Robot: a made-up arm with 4 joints. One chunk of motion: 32 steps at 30 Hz.
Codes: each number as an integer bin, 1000 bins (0 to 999) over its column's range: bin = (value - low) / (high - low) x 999, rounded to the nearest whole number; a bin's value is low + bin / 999 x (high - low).
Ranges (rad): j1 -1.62..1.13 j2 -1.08..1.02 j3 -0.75..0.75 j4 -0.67..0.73
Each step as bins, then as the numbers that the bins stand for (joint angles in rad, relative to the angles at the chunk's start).
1 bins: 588 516 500 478
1 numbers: -0.0014 0.0047 0.0008 -0.0001
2 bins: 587 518 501 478
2 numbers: -0.0041 0.0089 0.0023 -0.0001
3 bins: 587 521 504 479
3 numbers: -0.0041 0.0152 0.0068 0.0013
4 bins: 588 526 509 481
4 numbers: -0.0014 0.0257 0.0143 0.0041
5 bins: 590 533 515 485
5 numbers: 0.0041 0.0404 0.0233 0.0097
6 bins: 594 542 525 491
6 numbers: 0.0151 0.0593 0.0383 0.0181
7 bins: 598 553 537 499
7 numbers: 0.0261 0.0825 0.0563 0.0293
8 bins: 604 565 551 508
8 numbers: 0.0427 0.1077 0.0773 0.0419
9 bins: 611 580 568 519
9 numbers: 0.0619 0.1392 0.1029 0.0573
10 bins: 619 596 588 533
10 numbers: 0.0840 0.1729 0.1329 0.0769
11 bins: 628 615 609 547
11 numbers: 0.1087 0.2128 0.1644 0.0966
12 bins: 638 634 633 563
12 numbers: 0.1363 0.2527 0.2005 0.1190
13 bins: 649 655 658 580
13 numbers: 0.1665 0.2969 0.2380 0.1428
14 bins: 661 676 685 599
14 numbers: 0.1996 0.3410 0.2785 0.1694
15 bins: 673 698 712 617
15 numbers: 0.2326 0.3873 0.3191 0.1947
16 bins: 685 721 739 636
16 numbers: 0.2656 0.4356 0.3596 0.2213
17 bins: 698 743 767 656
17 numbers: 0.3014 0.4819 0.4017 0.2493
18 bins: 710 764 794 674
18 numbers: 0.3345 0.5260 0.4422 0.2745
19 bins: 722 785 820 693
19 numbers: 0.3675 0.5702 0.4812 0.3012
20 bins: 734 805 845 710
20 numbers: 0.4005 0.6122 0.5188 0.3250
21 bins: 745 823 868 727
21 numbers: 0.4308 0.6500 0.5533 0.3488
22 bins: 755 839 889 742
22 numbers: 0.4583 0.6837 0.5848 0.3698
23 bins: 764 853 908 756
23 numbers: 0.4831 0.7131 0.6134 0.3895
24 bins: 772 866 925 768
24 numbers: 0.5051 0.7404 0.6389 0.4063
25 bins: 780 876 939 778
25 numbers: 0.5271 0.7614 0.6599 0.4203
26 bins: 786 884 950 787
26 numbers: 0.5437 0.7783 0.6764 0.4329
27 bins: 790 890 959 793
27 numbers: 0.5547 0.7909 0.6899 0.4413
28 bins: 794 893 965 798
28 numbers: 0.5657 0.7972 0.6989 0.4483
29 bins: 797 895 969 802
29 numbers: 0.5739 0.8014 0.7050 0.4539
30 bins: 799 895 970 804
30 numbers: 0.5794 0.8014 0.7065 0.4567
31 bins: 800 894 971 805
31 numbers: 0.5822 0.7993 0.7080 0.4581
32 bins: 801 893 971 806
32 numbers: 0.5850 0.7972 0.7080 0.4595
